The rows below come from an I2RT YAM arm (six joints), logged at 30 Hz.
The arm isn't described. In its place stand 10 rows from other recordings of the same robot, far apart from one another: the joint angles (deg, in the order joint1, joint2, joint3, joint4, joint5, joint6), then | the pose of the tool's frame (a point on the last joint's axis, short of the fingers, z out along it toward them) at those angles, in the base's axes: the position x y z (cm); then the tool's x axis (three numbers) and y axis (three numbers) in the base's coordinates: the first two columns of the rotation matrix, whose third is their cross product.
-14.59 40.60 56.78 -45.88 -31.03 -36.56 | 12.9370, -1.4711, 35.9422, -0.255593, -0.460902, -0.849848, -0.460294, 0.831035, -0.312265
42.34 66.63 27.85 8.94 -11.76 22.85 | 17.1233, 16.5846, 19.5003, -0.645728, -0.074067, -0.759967, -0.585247, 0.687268, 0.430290
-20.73 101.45 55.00 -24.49 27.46 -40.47 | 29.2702, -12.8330, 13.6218, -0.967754, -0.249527, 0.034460, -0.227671, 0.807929, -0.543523
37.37 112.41 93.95 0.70 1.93 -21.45 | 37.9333, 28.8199, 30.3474, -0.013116, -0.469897, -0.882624, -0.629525, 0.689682, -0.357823
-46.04 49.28 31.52 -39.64 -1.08 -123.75 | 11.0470, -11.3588, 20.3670, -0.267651, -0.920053, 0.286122, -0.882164, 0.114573, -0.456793
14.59 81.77 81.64 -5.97 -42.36 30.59 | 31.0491, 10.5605, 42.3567, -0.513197, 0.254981, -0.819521, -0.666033, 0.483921, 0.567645
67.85 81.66 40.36 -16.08 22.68 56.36 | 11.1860, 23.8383, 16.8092, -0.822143, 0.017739, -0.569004, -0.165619, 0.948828, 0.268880
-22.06 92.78 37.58 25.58 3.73 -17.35 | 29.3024, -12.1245, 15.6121, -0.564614, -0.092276, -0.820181, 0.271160, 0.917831, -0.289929
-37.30 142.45 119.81 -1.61 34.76 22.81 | 44.3234, -36.3169, 19.3058, 0.052148, 0.360658, -0.931239, 0.966748, 0.215545, 0.137614
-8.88 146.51 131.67 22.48 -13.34 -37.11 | 59.4115, -8.4510, 26.8866, 0.150450, -0.617696, -0.771892, 0.018852, 0.782429, -0.622454
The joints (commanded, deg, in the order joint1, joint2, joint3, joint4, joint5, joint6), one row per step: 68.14, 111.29, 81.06, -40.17, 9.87, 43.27; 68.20, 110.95, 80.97, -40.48, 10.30, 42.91; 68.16, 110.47, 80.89, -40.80, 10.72, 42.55; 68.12, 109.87, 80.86, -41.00, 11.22, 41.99; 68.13, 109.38, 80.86, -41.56, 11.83, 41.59; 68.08, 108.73, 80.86, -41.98, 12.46, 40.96; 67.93, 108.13, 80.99, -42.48, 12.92, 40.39; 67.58, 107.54, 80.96, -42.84, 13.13, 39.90; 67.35, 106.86, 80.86, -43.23, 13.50, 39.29; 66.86, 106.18, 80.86, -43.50, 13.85, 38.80
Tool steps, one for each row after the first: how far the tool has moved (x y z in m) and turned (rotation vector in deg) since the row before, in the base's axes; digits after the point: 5 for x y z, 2 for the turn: -0.00061, -0.00112, 0.00163, -0.31, -0.44, 0.25; -0.00005, -0.00155, 0.00257, -0.18, -0.48, 0.15; 0.00006, -0.00141, 0.00366, 0.00, -0.71, 0.31; -0.00036, -0.00171, 0.00287, -0.40, -0.60, 0.17; 0.00002, -0.00189, 0.00398, -0.21, -0.78, 0.31; 0.00064, -0.00187, 0.00421, -0.14, -0.62, 0.21; 0.00164, -0.00254, 0.00339, -0.05, -0.37, 0.02; 0.00080, -0.00266, 0.00360, -0.17, -0.53, 0.19; 0.00251, -0.00296, 0.00415, 0.08, -0.57, -0.17
